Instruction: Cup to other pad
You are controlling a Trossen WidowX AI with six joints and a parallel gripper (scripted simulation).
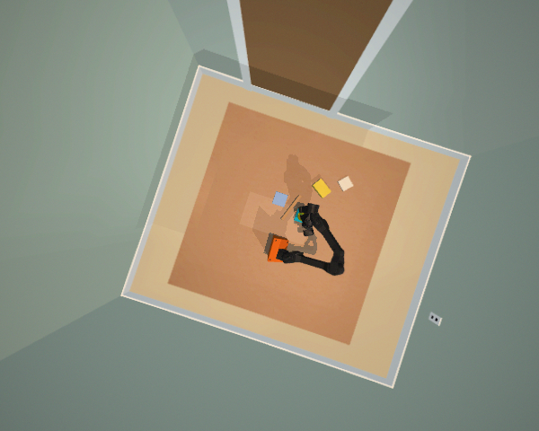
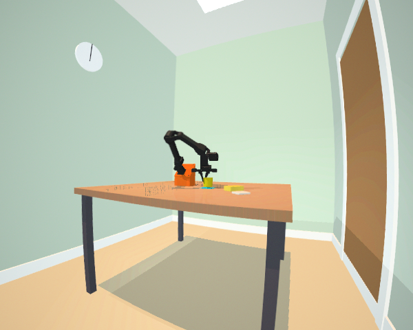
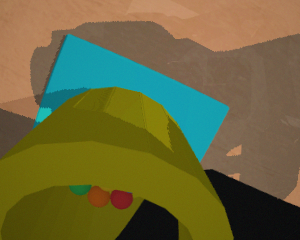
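The cyan pad is 50 mm below my gripper tip, 30 mm ahead of it and 10 mm to the left of it. Also, from my gripper tip: cream tile: 320 mm ahead, 200 mm to the right, 40 mm below; light blue pad: 190 mm to the left, 90 mm ahead, 50 mm below; yellow block: 240 mm ahead, 50 mm to the right, 30 mm below.
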